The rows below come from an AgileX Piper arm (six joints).
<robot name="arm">
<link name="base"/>
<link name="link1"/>
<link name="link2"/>
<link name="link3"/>
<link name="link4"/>
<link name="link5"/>
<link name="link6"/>
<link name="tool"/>
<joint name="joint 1" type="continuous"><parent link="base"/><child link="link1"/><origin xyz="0.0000 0.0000 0.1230" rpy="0.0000 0.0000 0.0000"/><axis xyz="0 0 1"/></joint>
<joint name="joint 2" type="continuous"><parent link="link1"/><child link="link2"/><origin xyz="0.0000 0.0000 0.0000" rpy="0.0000 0.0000 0.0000"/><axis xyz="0 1 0"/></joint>
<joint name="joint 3" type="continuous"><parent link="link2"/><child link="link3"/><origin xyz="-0.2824 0.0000 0.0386" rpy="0.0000 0.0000 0.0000"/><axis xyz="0 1 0"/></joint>
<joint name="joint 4" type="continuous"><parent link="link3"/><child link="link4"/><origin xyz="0.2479 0.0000 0.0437" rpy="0.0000 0.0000 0.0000"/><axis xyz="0.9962 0 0.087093"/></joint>
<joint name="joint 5" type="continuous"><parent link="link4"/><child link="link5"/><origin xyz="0.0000 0.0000 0.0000" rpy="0.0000 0.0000 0.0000"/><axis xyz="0 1 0"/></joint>
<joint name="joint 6" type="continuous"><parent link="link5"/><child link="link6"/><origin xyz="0.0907 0.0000 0.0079" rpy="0.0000 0.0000 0.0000"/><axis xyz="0.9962 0 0.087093"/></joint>
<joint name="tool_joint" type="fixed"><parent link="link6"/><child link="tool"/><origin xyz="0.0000 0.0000 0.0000" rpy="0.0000 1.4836 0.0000"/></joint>
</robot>
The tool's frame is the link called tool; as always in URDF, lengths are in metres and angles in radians. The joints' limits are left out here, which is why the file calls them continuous.
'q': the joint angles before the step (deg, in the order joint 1, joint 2, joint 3, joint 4, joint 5, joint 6). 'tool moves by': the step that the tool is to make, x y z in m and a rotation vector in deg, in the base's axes. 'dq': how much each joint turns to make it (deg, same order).
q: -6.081, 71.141, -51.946, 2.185, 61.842, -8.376
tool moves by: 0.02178, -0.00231, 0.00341, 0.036, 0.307, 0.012
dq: 0.000, 4.551, -4.566, 0.000, 0.324, 0.000
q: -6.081, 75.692, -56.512, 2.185, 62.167, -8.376
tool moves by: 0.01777, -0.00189, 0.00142, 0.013, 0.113, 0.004
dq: 0.000, 3.641, -3.636, 0.000, 0.109, 0.000
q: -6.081, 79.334, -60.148, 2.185, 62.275, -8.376
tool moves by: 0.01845, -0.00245, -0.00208, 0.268, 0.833, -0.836
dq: -0.103, 4.068, -3.588, 0.000, 0.351, 0.767
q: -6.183, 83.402, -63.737, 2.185, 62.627, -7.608
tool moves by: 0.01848, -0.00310, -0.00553, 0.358, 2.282, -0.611
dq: -0.222, 4.607, -3.819, 0.000, 1.505, 0.455
